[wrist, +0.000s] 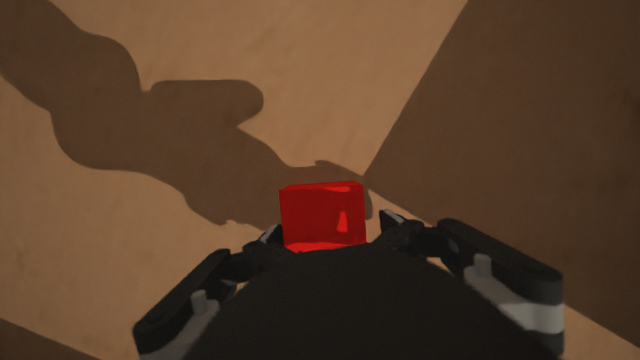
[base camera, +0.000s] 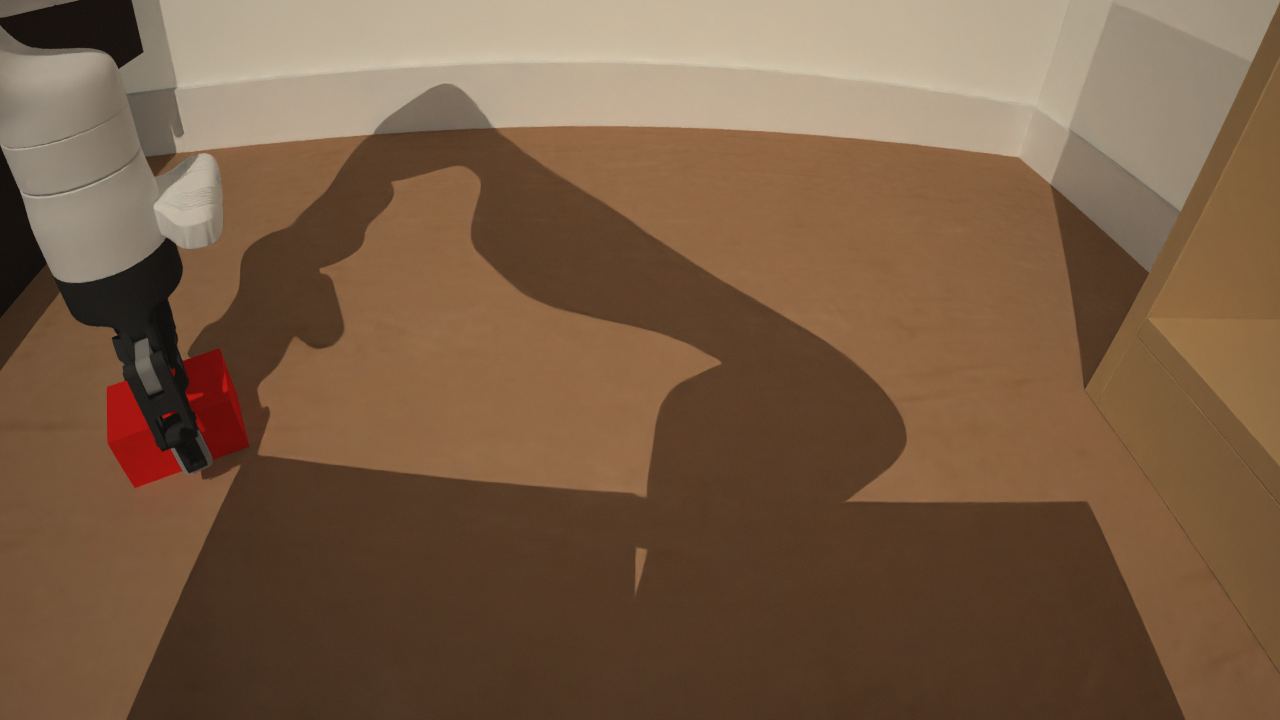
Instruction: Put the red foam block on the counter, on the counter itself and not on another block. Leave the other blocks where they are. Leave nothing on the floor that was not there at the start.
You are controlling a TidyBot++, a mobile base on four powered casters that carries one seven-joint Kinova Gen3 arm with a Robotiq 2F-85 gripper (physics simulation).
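Places are measured from the arm's base along level axes (x ahead, y left, z up), in centimetres.
Where they show: gripper, between the fingertips: [wrist: 331, 228] [base camera: 187, 424].
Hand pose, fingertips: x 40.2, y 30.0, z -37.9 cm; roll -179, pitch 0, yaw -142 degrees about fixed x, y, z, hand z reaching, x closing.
Observation:
After its pixels a point has its place.
The red foam block [base camera: 219, 411] @(z -35.8, x 39.9, y 26.3 cm) [wrist: 320, 212] @(z -35.2, x 42.0, y 28.7 cm) is low at the floor, at the left of the base camera view, and sits at an angle. In the wrist view it shows between the two fingers, with its lower part hidden by the gripper body. My gripper [base camera: 186, 447] @(z -37.9, x 40.2, y 30.0 cm) [wrist: 331, 228] @(z -37.9, x 40.2, y 30.0 cm) is open, with its fingers down around the block. One finger covers part of the block in the base camera view. In the wrist view a gap shows at the right finger, and the left fingertip is close to the block's side. The counter and the other blocks do not show.
A light wooden cabinet with an open compartment [base camera: 1163, 385] @(z -32.8, x 46.0, y -43.2 cm) stands at the right. A pale wall [base camera: 626, 31] @(z -26.8, x 100.5, y 1.9 cm) with a white baseboard [base camera: 626, 94] @(z -35.1, x 99.2, y 1.3 cm) runs along the back. The arm's shadow and a large dark shadow lie across the wooden floor [base camera: 554, 402] @(z -39.7, x 47.5, y 4.3 cm) [wrist: 310, 60] @(z -39.7, x 49.5, y 17.9 cm).

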